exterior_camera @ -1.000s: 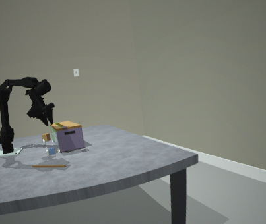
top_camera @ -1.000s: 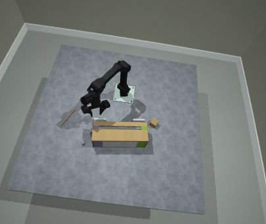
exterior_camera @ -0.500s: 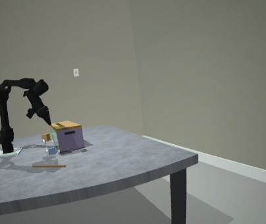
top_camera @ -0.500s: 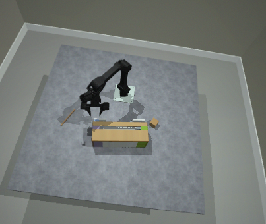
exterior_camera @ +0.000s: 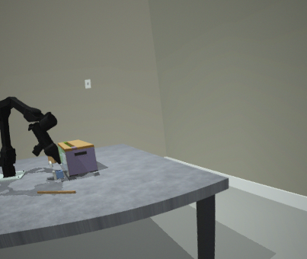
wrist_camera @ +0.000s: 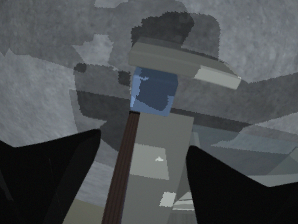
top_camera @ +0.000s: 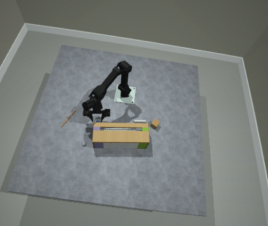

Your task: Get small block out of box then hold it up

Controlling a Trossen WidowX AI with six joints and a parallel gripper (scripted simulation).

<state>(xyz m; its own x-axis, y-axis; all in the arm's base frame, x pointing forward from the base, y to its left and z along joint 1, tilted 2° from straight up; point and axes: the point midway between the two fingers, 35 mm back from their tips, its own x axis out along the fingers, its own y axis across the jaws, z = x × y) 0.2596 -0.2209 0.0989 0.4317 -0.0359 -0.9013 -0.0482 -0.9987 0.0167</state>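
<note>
The blue block is 1 cm behind my gripper tip and 5 cm below it. From my gripper tip the other things lie so: wooden stick: 7 cm behind, 22 cm to the right, 6 cm below; tan cube: 1 cm ahead, 44 cm to the left, 4 cm below; box: 8 cm ahead, 17 cm to the left, 1 cm below.
</note>
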